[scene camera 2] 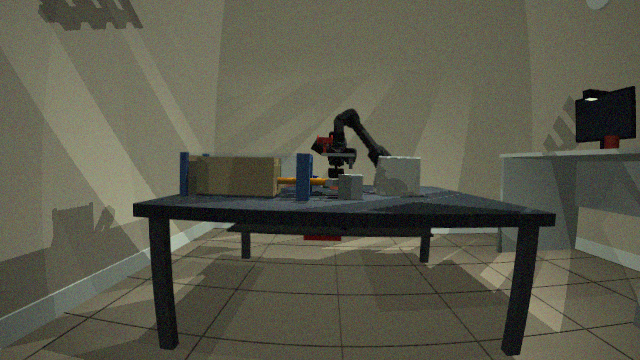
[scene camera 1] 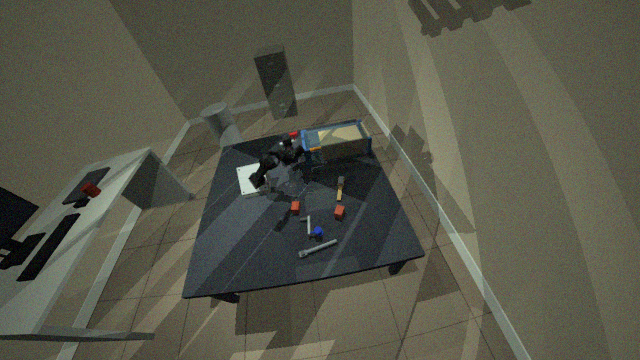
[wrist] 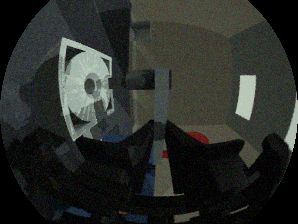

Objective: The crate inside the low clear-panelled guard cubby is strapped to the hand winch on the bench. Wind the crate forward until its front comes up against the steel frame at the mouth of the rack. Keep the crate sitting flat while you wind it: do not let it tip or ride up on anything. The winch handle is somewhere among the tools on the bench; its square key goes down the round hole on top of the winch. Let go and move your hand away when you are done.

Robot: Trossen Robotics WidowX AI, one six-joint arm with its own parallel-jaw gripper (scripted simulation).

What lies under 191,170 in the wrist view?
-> The gripper.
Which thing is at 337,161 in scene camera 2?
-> The gripper.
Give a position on a clear cubby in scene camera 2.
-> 254,175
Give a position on a clear cubby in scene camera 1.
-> At 352,139
